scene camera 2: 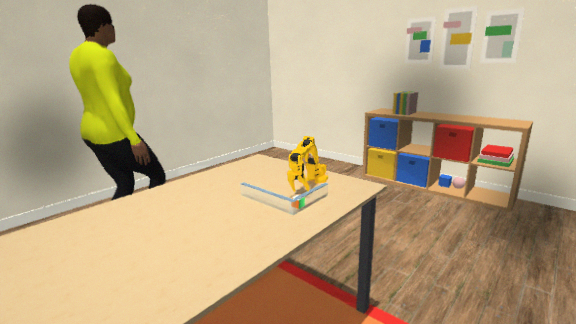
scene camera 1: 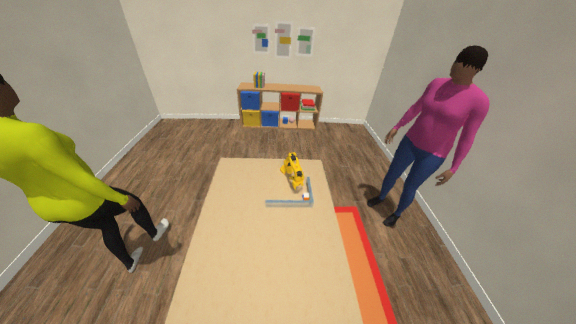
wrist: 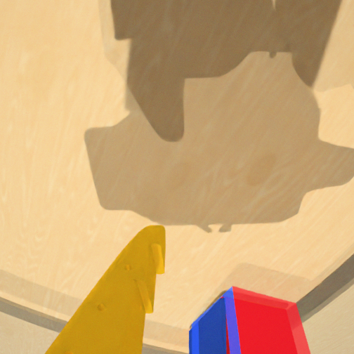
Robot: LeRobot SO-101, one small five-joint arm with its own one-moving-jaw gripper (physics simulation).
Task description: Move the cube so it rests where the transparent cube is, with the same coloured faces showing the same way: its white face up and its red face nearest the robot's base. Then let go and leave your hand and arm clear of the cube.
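Seen in the pictures: hand at its tool point: (scene camera 2: 295,190) (scene camera 1: 295,189); arm's base at its link origin: (scene camera 2: 314,180) (scene camera 1: 287,171).
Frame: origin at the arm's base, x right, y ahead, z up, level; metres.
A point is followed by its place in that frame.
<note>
The cube (scene camera 1: 306,196) (scene camera 2: 298,202) (wrist: 262,327) stands on the table in the corner of two low clear walls. Its top is white in scene camera 1; orange and green sides show in scene camera 2. The wrist view shows its red and blue faces at the lower right, cut off by the frame. Paler strips of the transparent cube (wrist: 300,332) overlap its edges there, nearly lined up, with a small offset. My gripper (scene camera 1: 298,189) {x -0.052, y 0.210, z 0.029 m} (scene camera 2: 299,188) {x -0.052, y 0.210, z 0.029 m} is open and empty, above the table on the base side of the cube. One notched jaw shows in the wrist view, apart from the cube.
One blue-topped clear wall (scene camera 1: 285,202) {x 0.027, y 0.349, z 0.056 m} (scene camera 2: 265,191) {x -0.003, y 0.347, z 0.060 m} runs beyond the cube from the base, the other (scene camera 1: 310,190) {x -0.153, y 0.249, z 0.060 m} (scene camera 2: 316,191) {x -0.162, y 0.199, z 0.051 m} along its side. They meet beside the cube. The arm's shadow falls on the table (scene camera 1: 260,250) {x 0.174, y 0.644, z 0.000 m} (scene camera 2: 165,240) {x 0.067, y 0.776, z 0.000 m} (wrist: 50,125). Two people stand beside the table.
</note>
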